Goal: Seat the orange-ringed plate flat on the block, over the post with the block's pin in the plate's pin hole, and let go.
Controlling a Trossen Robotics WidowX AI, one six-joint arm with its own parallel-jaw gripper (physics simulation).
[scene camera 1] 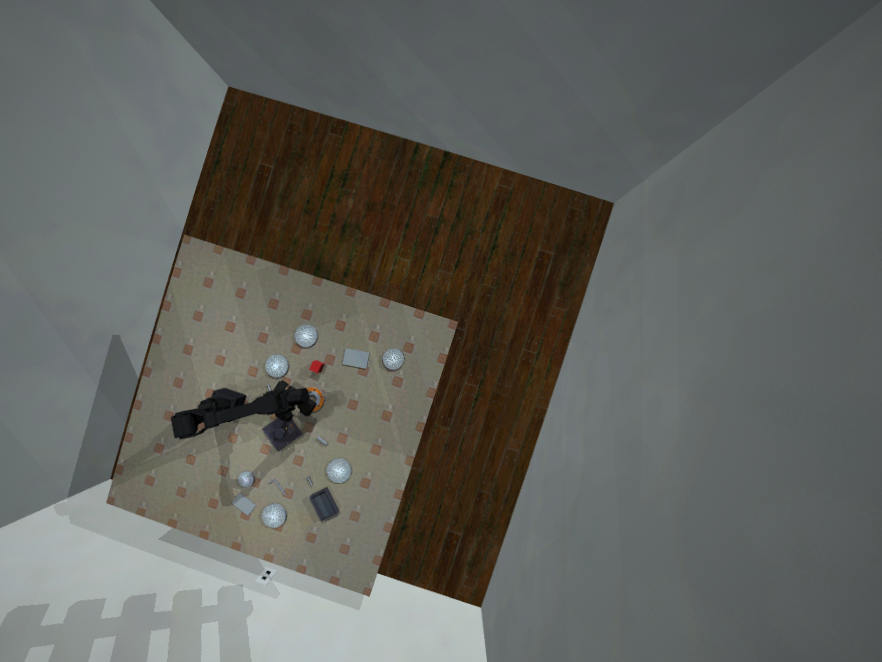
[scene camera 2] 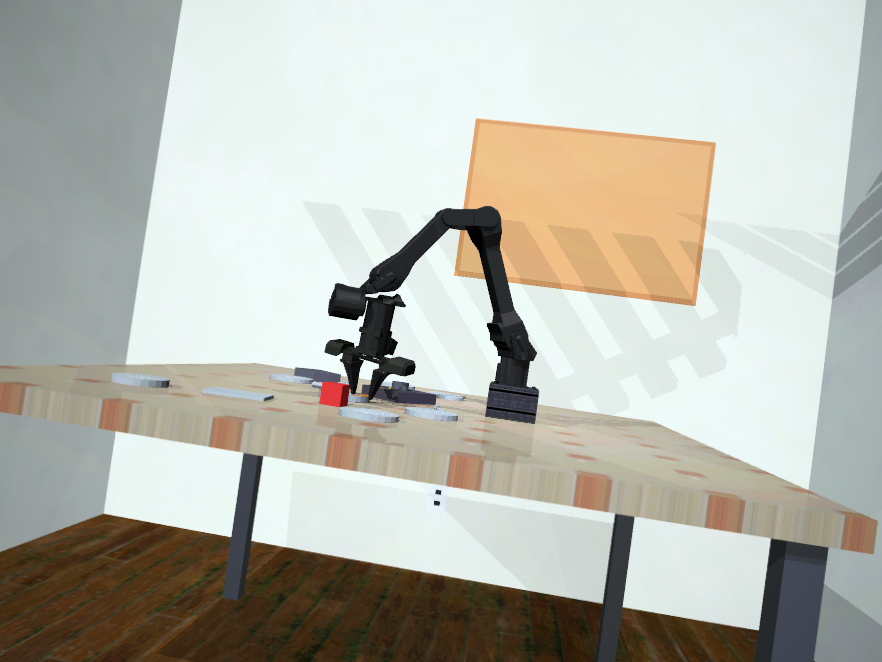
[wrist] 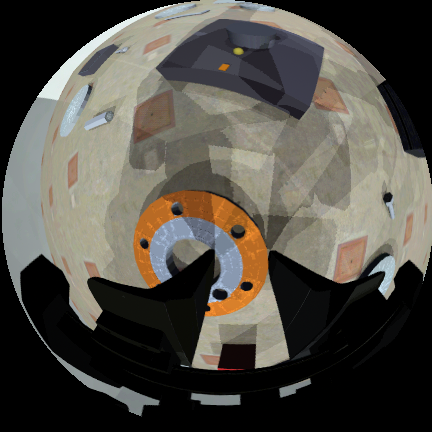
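Pixels of known places: gripper, between the fingertips: [scene camera 2: 361,396] [wrist: 241,255]; arm's base, origin of its link: [scene camera 1: 222,405] [scene camera 2: 511,385].
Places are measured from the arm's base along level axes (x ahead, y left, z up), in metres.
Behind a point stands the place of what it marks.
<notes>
The orange-ringed plate [scene camera 1: 322,399] @[x 0.397, y 0.104, z -0.061 m] [scene camera 2: 359,399] @[x 0.314, y 0.133, z -0.066 m] [wrist: 210,206] @[x 0.325, y 0.058, z -0.060 m] lies flat on the table, with a grey inner ring, a centre hole and several small holes. My gripper [scene camera 2: 362,396] @[x 0.315, y 0.095, z -0.063 m] [wrist: 241,255] @[x 0.315, y 0.095, z -0.063 m] is shut on its ring wall: one fingertip is in the centre hole, the other at the outer rim. The left finger covers part of the plate in the wrist view. The dark block [scene camera 1: 284,443] @[x 0.275, y -0.120, z -0.049 m] [scene camera 2: 413,397] @[x 0.213, y -0.026, z -0.058 m] [wrist: 195,57] @[x 0.303, y -0.061, z -0.048 m] lies apart from the plate, with a round post [wrist: 252,37] @[x 0.257, y -0.058, z -0.034 m], a yellow-tipped pin [wrist: 238,51] @[x 0.272, y -0.050, z -0.045 m] and an orange mark [wrist: 224,67] @[x 0.288, y -0.033, z -0.047 m] on top.
A red cube [scene camera 1: 317,366] @[x 0.356, y 0.248, z -0.033 m] [scene camera 2: 333,394] @[x 0.346, y 0.263, z -0.051 m] [wrist: 237,357] @[x 0.343, y 0.223, z -0.050 m] stands close to the plate. Grey discs [scene camera 1: 276,366] @[x 0.164, y 0.201, z -0.063 m] [scene camera 1: 306,335] @[x 0.268, y 0.365, z -0.063 m] [scene camera 1: 339,470] @[x 0.535, y -0.189, z -0.063 m], a flat grey slab [scene camera 1: 355,358] @[x 0.502, y 0.312, z -0.067 m], a dark tray [scene camera 1: 324,504] @[x 0.498, y -0.359, z -0.070 m] and small bolts [scene camera 1: 322,441] @[x 0.436, y -0.078, z -0.059 m] [wrist: 100,120] @[x 0.419, y -0.067, z -0.062 m] lie around on the table.
</notes>
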